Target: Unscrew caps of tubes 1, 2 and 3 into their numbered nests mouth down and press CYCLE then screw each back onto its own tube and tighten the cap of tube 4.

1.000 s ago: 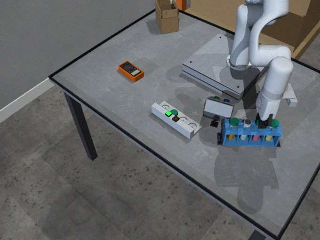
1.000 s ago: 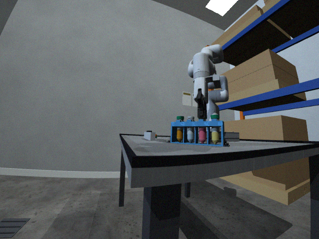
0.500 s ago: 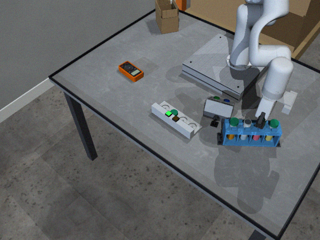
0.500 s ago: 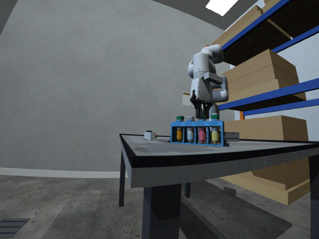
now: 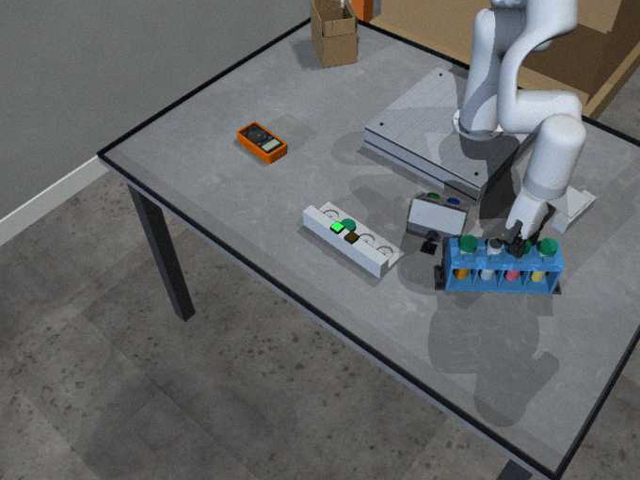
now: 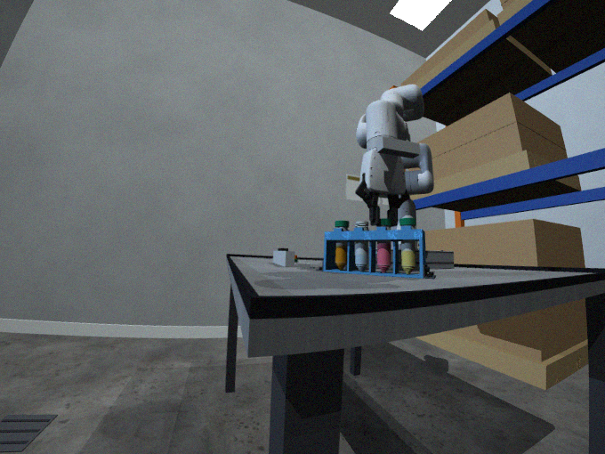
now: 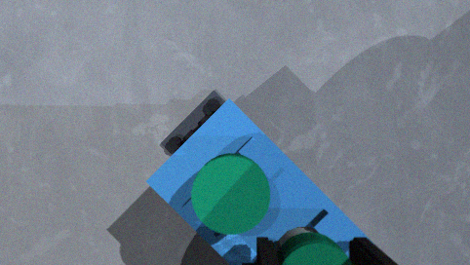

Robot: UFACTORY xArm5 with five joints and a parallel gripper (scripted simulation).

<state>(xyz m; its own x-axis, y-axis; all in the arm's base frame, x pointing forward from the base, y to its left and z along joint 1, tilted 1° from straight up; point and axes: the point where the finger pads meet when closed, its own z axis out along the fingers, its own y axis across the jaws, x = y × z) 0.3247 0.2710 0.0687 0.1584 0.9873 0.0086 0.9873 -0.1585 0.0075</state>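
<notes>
The threaded neck lies 3 cm ahead of my hand, 4 cm to the right of it and 1 cm below it. From my hand the other things lie so: green key (5 cm behind, 23 cm to the right, 6 cm below); then blue key (6 cm behind, 18 cm to the right, 6 cm below); then key housing (4 cm behind, 21 cm to the right, 8 cm below).
</notes>
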